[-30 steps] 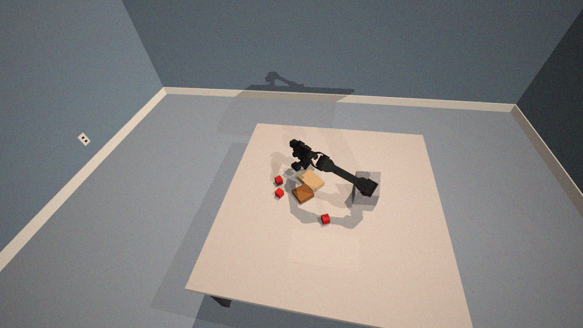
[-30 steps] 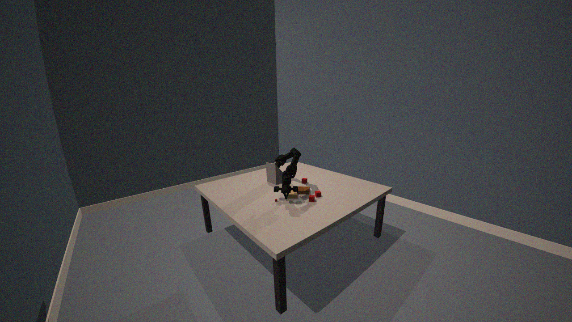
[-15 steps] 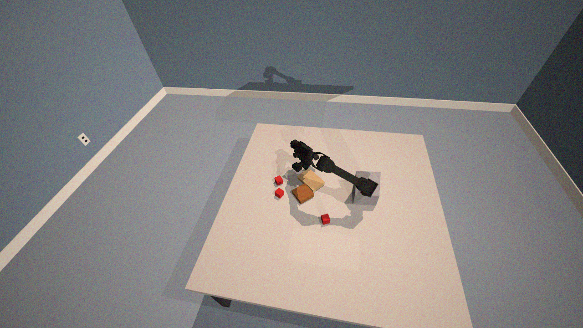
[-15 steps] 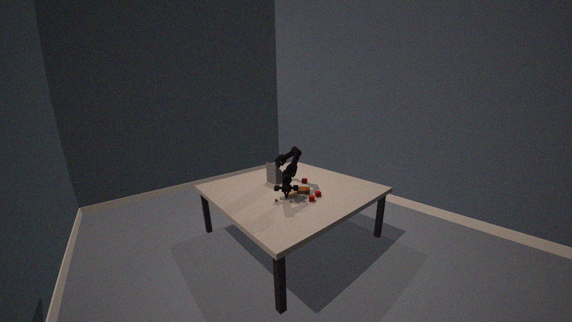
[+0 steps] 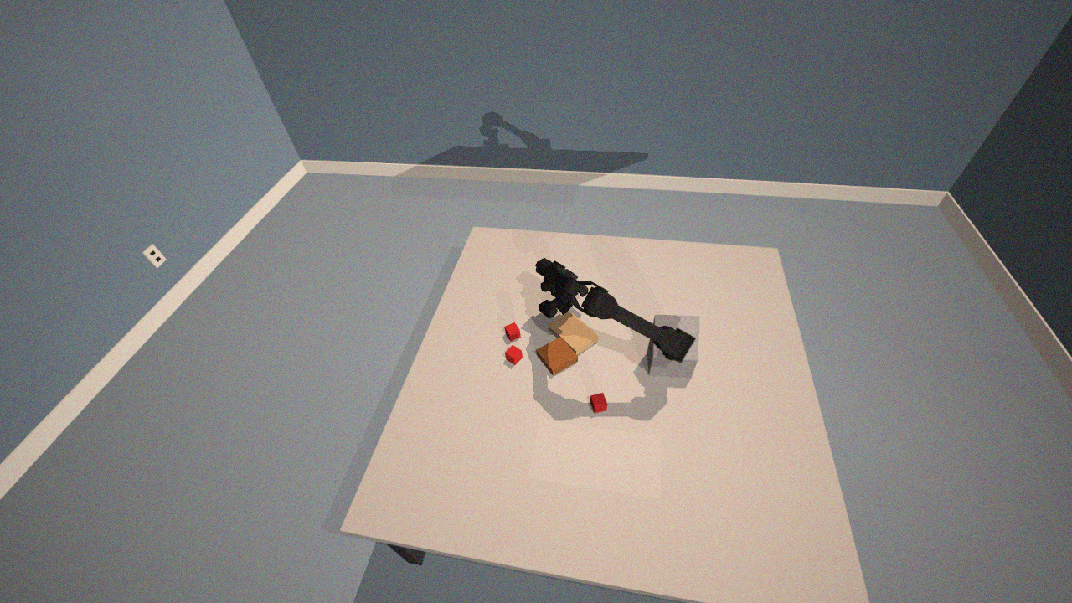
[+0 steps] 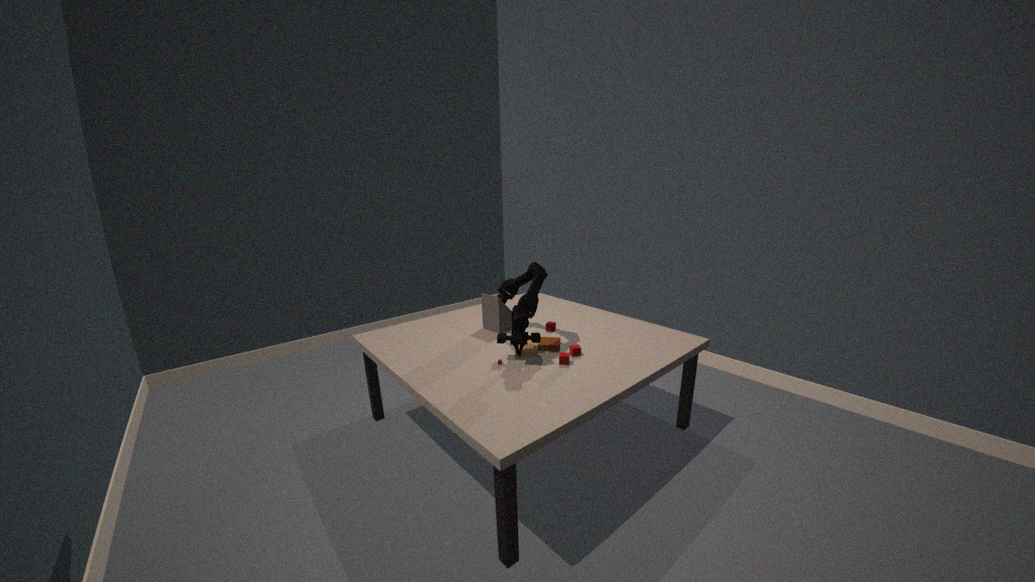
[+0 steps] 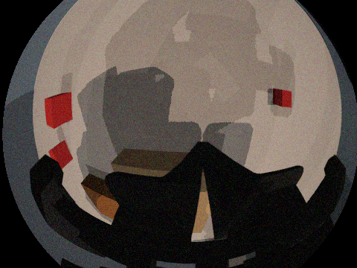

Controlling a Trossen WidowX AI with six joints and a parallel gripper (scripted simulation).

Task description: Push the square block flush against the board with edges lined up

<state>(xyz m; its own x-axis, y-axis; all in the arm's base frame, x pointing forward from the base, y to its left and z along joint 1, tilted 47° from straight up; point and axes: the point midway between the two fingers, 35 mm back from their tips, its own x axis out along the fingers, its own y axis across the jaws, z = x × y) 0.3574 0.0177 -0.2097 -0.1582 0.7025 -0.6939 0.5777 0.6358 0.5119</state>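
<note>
My gripper tip is 80 mm to the right of the tan board and 50 mm past it. Round my gripper tip: orange-brown square block (190 mm to the left, 20 mm behind); then tiny red cube (100 mm to the right, 10 mm behind).
</note>
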